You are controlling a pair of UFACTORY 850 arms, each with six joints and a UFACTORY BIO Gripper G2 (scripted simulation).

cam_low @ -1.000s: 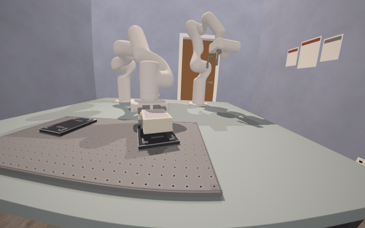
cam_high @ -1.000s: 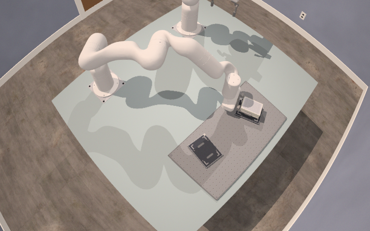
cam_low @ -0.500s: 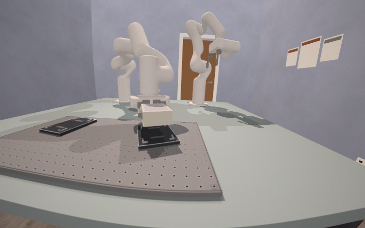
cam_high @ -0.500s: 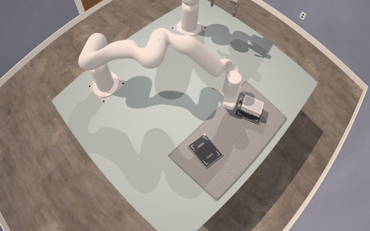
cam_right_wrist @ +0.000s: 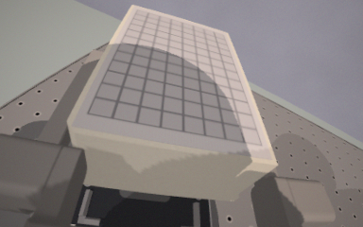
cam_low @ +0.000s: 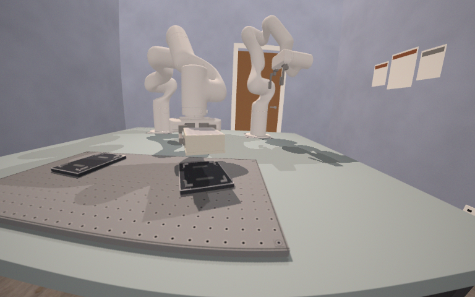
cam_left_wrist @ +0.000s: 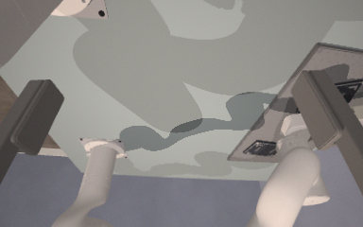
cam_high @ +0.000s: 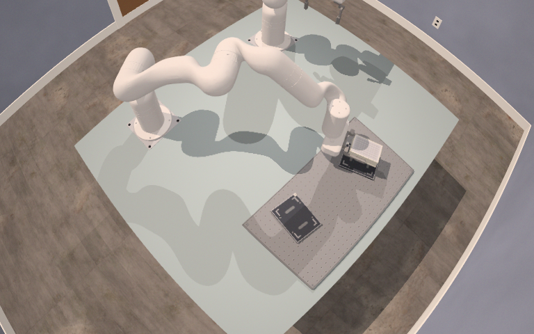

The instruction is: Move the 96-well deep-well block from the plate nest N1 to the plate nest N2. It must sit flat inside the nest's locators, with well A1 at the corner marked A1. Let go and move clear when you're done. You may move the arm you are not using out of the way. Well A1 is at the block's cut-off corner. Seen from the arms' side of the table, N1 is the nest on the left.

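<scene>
The plate nest N2 is 370 mm to the right of my right hand and 90 mm below it. From my right hand the other things lie so: plate nest N1: 90 mm below, 10 mm ahead; then cream deep-well block: 10 mm ahead.
</scene>
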